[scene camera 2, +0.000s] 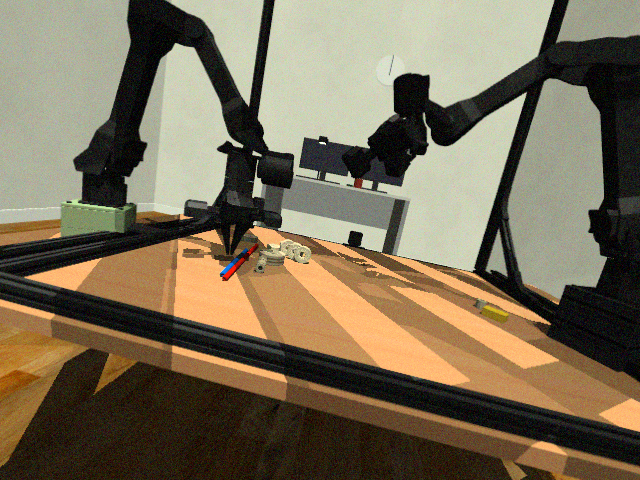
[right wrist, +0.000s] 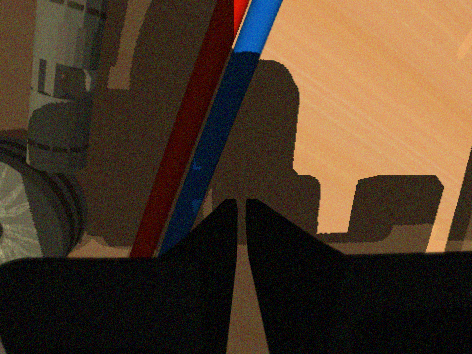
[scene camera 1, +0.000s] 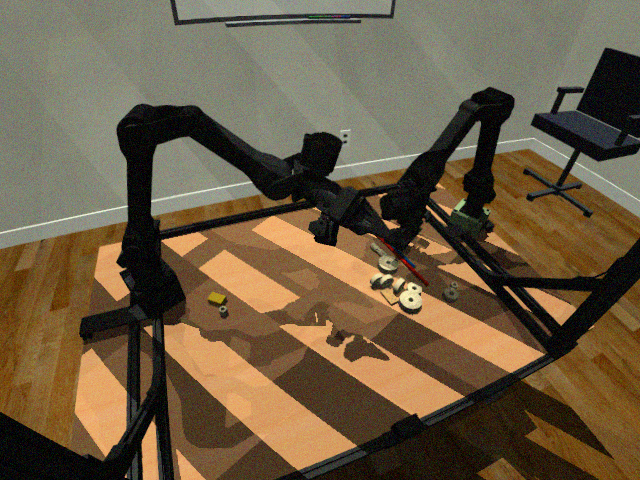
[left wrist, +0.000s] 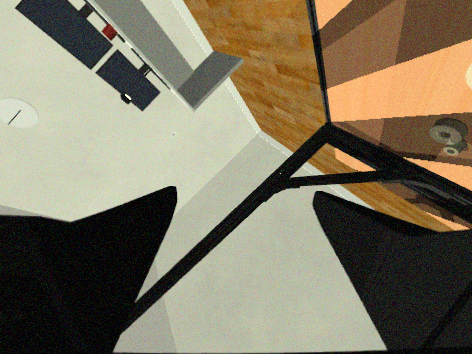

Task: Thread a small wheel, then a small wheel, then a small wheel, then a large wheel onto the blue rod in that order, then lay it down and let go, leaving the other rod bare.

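Places are measured from the left arm's base along level axes (x ahead, y left, z up), in centimetres.
Pixels of known places: left gripper, fingertip midpoint: (scene camera 1: 392, 238) (left wrist: 246, 195); right gripper, fingertip midpoint: (scene camera 2: 229, 254) (right wrist: 240, 210); left arm's base, link origin: (scene camera 2: 617, 297) (scene camera 1: 146, 272); right arm's base, link origin: (scene camera 2: 103, 203) (scene camera 1: 471, 210).
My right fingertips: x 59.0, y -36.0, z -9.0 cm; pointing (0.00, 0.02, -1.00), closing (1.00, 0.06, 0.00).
Ahead of a thing's pixels: the offset from my right fingertips to its top centre.
A blue rod @(dx -1.3, dy +2.2, dz +0.0 cm) (scene camera 1: 405, 259) (scene camera 2: 226, 269) (right wrist: 220, 110) lies on the table close alongside a red rod @(dx -3.1, dy +0.1, dz +0.0 cm) (scene camera 1: 416, 274) (scene camera 2: 235, 269) (right wrist: 185, 130); no wheel is on their visible parts. My right gripper (scene camera 2: 231, 252) (right wrist: 240, 210) points down beside the blue rod, its fingers nearly together with a thin empty gap. Its left-hand finger in the picture covers the near end of the blue rod. My left gripper (left wrist: 246, 195) is open and empty, raised above the table. A large wheel @(dx -16.2, dy -12.0, dz +1.1 cm) (scene camera 1: 405, 305) lies near several small wheels @(dx -16.7, dy -2.0, dz +3.0 cm) (scene camera 1: 376, 280). Another large wheel @(dx -9.1, dy -0.7, dz +1.1 cm) (scene camera 1: 382, 266) (right wrist: 15, 200) lies near the red rod.
A grey cylinder @(dx -6.1, dy +4.5, dz +0.9 cm) (scene camera 1: 376, 249) (right wrist: 65, 100) lies beside the rods. A wooden block @(dx -17.9, dy -6.9, dz -0.1 cm) (scene camera 1: 389, 296) is among the wheels. Another wheel @(dx -6.5, dy -19.0, dz +0.4 cm) (scene camera 1: 450, 294) (left wrist: 450, 122) lies apart with a small ring. A yellow block @(dx -48.8, dy +24.3, dz +0.6 cm) (scene camera 1: 217, 298) (scene camera 2: 494, 313) lies near the left arm's base. Black rails edge the table.
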